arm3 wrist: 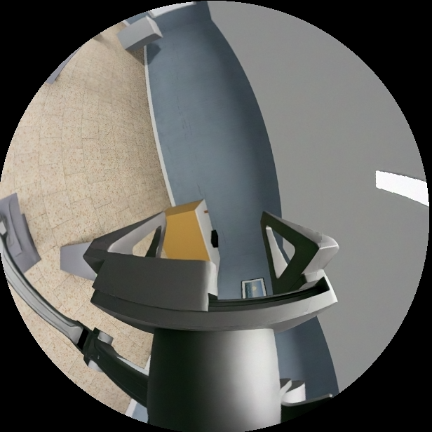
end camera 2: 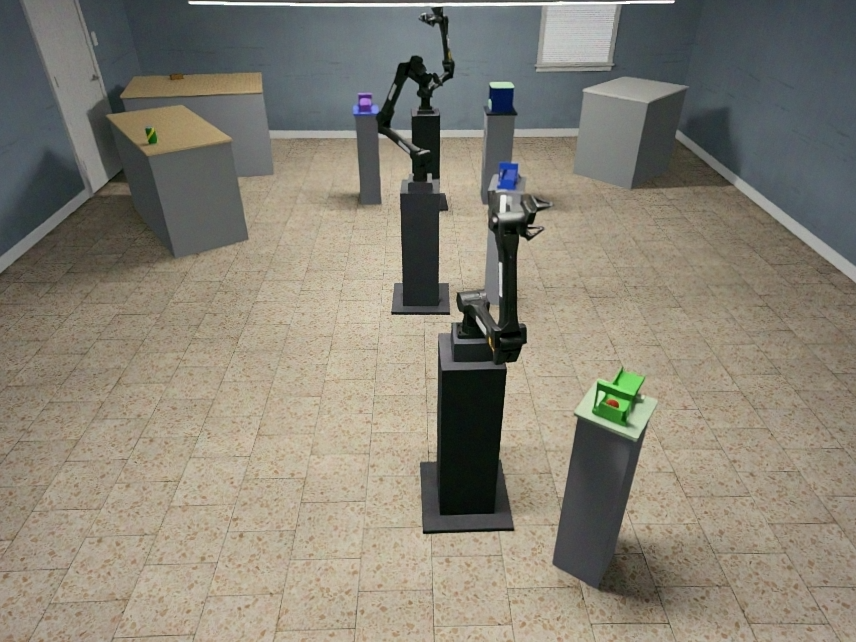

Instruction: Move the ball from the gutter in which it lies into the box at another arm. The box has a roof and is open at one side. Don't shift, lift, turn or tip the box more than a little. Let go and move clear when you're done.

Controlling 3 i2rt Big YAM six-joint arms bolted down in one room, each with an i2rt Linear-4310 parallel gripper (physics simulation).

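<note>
A red ball (end camera 2: 612,404) lies in a bright green gutter (end camera 2: 628,384) on the pedestal at the front right of the end view. A dark blue box (end camera 2: 500,98) with a pale green roof stands on a far pedestal; its open side cannot be made out. Arm3's gripper (arm3 wrist: 214,216) is open and empty in its wrist view; neither ball nor box shows there. In the end view, the nearest arm's gripper (end camera 2: 546,216) is open, raised, well away from the ball. The middle and far arms overlap; their fingers are too small to judge.
A blue holder (end camera 2: 508,177) and a purple holder (end camera 2: 365,102) stand on other pedestals. Two brown-topped tables (end camera 2: 200,127) (end camera 2: 235,84) stand at the left, one with a green can (end camera 2: 151,135). A grey block (end camera 2: 608,131) stands at the back right.
</note>
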